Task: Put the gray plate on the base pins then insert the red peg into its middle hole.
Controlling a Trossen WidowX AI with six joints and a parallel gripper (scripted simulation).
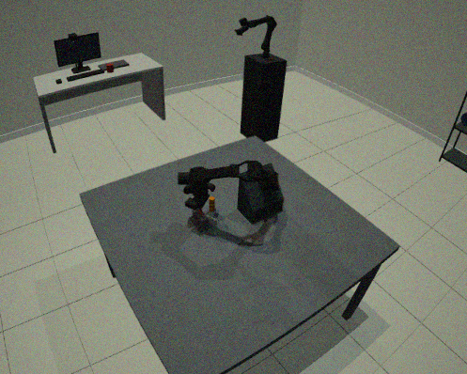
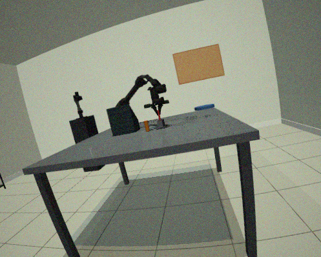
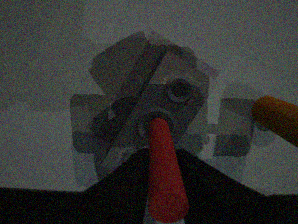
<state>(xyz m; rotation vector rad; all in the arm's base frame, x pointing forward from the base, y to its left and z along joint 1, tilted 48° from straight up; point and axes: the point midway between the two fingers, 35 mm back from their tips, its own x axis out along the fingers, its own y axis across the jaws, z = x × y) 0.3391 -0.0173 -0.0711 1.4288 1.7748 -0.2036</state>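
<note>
Right now my gripper tip is right at the red peg. From my gripper tip the other things lie so: orange cylinder (10 cm behind, 6 cm to the right, 6 cm below); then gray plate (5 cm below).
</note>
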